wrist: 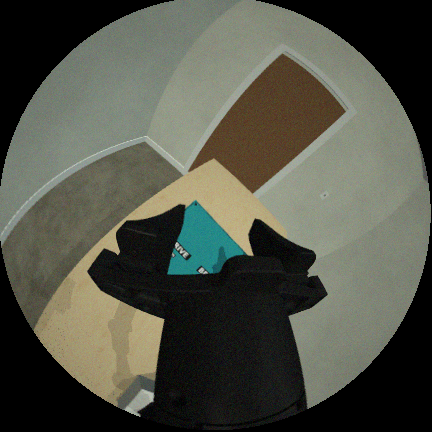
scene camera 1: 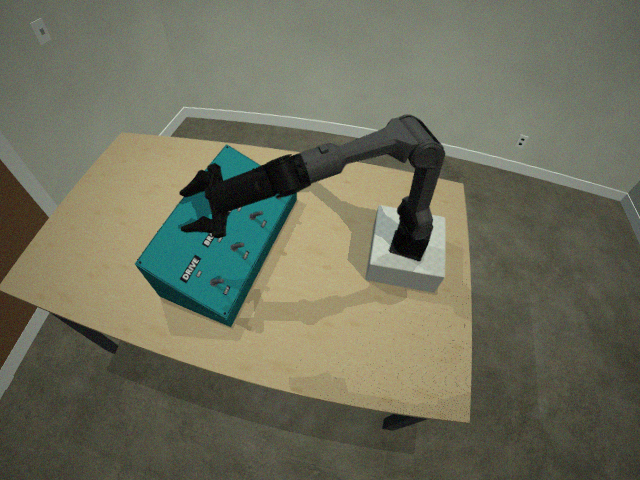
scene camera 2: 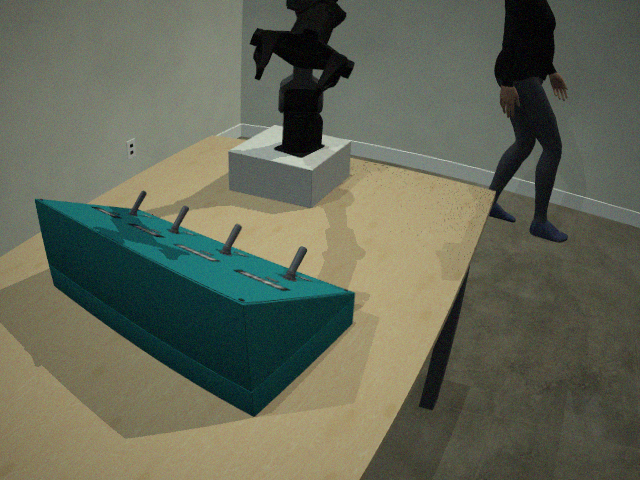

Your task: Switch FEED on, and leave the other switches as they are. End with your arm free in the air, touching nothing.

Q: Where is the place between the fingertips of the gripper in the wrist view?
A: At 218, 220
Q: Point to a teal switch box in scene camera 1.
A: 180, 266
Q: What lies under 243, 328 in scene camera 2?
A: A teal switch box.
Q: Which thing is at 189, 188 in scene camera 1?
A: The gripper.
